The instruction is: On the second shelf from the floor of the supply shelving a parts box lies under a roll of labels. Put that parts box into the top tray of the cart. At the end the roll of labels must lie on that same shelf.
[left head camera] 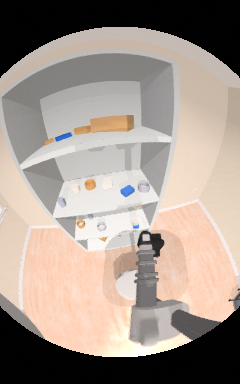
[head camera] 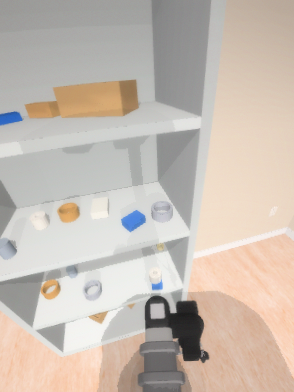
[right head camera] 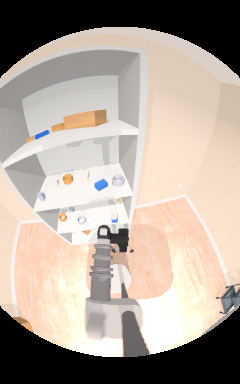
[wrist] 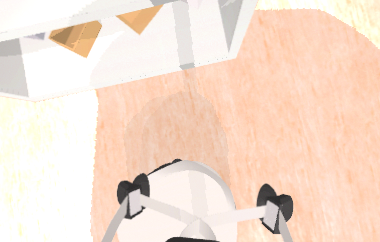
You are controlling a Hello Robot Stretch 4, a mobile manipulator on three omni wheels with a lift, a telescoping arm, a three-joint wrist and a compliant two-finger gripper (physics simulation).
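Pixels of known places: gripper, fingertip midpoint: (wrist: 202,192); robot's base at its link origin: (left head camera: 132,283) (right head camera: 114,277) (wrist: 183,209).
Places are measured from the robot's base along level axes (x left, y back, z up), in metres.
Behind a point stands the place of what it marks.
Observation:
The blue parts box (head camera: 157,285) @(x -0.007, y -0.619, z 0.546 m) (left head camera: 135,226) @(x -0.002, y -0.616, z 0.541 m) (right head camera: 114,220) @(x -0.008, y -0.616, z 0.541 m) lies near the front right of the second shelf (head camera: 120,274) @(x 0.222, y -0.723, z 0.506 m) from the floor. The cream roll of labels (head camera: 155,274) @(x 0.001, y -0.672, z 0.571 m) (left head camera: 135,220) @(x -0.002, y -0.674, z 0.569 m) (right head camera: 114,215) @(x -0.011, y -0.639, z 0.607 m) rests on top of it. Neither shows in the wrist view. My gripper (right head camera: 122,250) @(x -0.086, y -0.260, z 0.691 m) (wrist: 202,192) @(x -0.086, y -0.260, z 0.691 m) is open and empty, with its fingers wide apart, outside the front of the shelving and apart from the box and roll. The cart (right head camera: 230,301) stands at the far right edge of the right head view, partly cut off; its top tray is unclear.
The shelving's right side post (head camera: 200,175) @(x -0.176, y -0.635, z 1.228 m) rises close beside the box. On the same shelf are an orange ring (head camera: 50,297) @(x 0.613, y -0.581, z 0.522 m) and a grey ring (head camera: 92,297) @(x 0.357, y -0.567, z 0.542 m). The shelf above holds a blue box (head camera: 133,221) @(x 0.082, y -0.666, z 1.003 m) and other items. Brown boxes (wrist: 87,45) @(x 0.404, y -0.645, z 0.080 m) lie on the bottom shelf.

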